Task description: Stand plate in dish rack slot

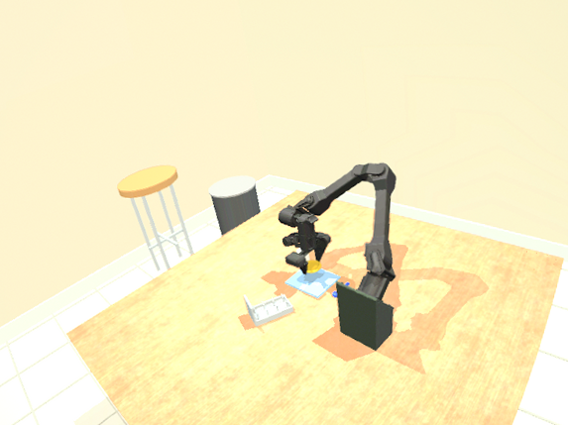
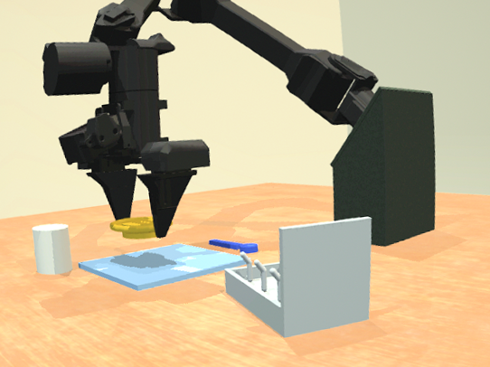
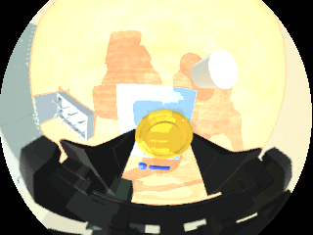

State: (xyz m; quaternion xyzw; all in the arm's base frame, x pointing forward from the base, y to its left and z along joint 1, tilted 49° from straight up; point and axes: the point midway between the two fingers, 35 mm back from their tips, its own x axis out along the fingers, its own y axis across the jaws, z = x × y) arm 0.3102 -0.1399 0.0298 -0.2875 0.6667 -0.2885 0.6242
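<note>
Now: the light blue mat 1 cm behind my gripper tip, 2 cm to the left of it and 3 cm below it. Round my gripper tip: blue spoon (13 cm behind, 1 cm to the left, 3 cm below); then white cup (9 cm ahead, 6 cm to the right, 1 cm below); then yellow plate (1 cm above).
</note>
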